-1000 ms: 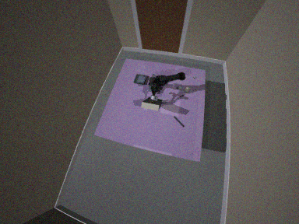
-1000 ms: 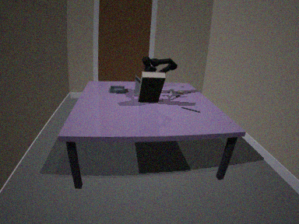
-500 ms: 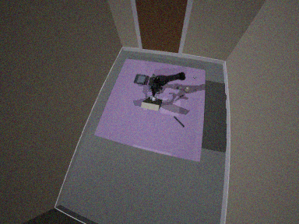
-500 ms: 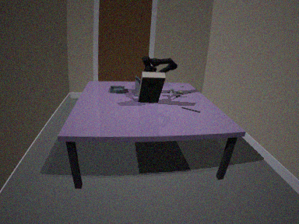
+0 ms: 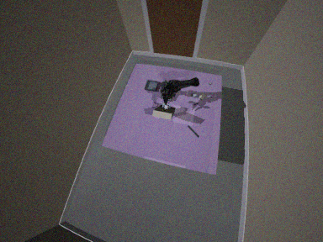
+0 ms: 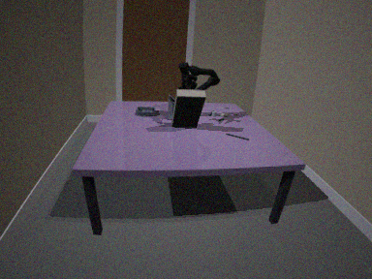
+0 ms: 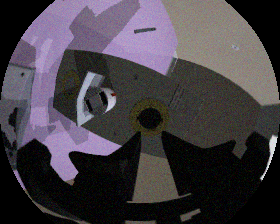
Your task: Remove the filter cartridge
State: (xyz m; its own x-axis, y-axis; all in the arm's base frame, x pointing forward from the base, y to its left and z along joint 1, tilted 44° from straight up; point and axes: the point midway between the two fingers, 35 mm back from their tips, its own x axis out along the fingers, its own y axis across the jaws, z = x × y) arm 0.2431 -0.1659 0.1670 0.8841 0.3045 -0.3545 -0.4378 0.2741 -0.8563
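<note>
The round filter cartridge is 2 cm behind my gripper tip and 10 cm below it. The rest, counted from my gripper tip: dark tray (37 cm behind, 28 cm to the right, 25 cm below); then service panel (2 cm ahead, 11 cm below).
</note>
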